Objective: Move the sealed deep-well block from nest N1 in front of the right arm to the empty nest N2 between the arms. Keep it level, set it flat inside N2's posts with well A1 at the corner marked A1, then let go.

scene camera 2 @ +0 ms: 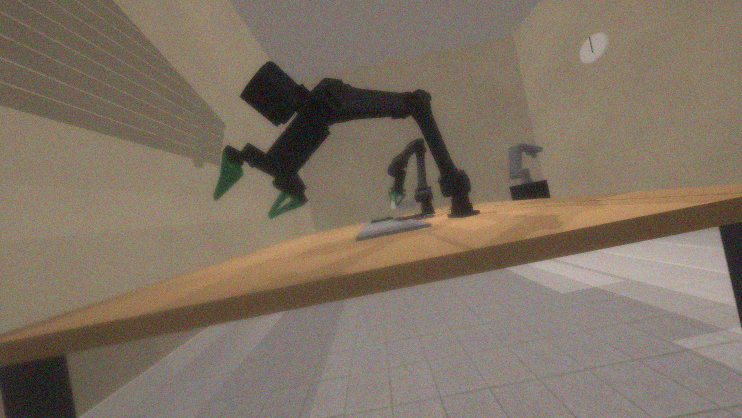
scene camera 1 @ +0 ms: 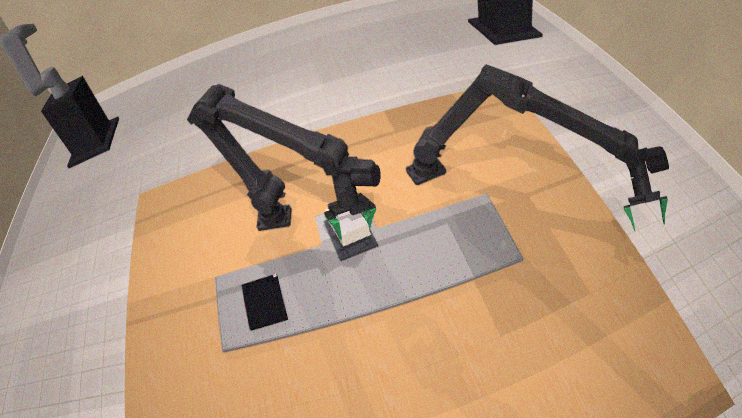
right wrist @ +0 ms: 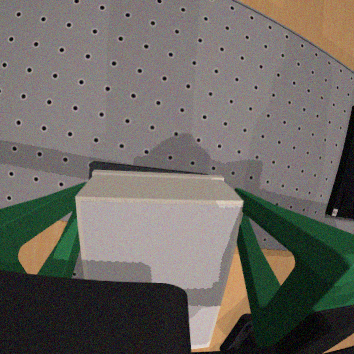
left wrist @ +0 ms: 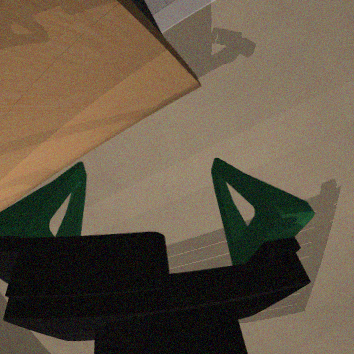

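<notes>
The white sealed block is between the right gripper's green fingers, over the dark grey nest N2. It looks about level and above the nest; the exact gap cannot be told. My right gripper is shut on the block. Most of N2, its posts and the A1 mark are hidden or too small to make out. The black nest N1 holds no block. My left gripper is open and empty, far from the nests.
A grey perforated plate lies under the nests on the wooden table. The left gripper hangs beyond the table's edge at the right in scene camera 1. Black pedestals stand on the floor behind.
</notes>
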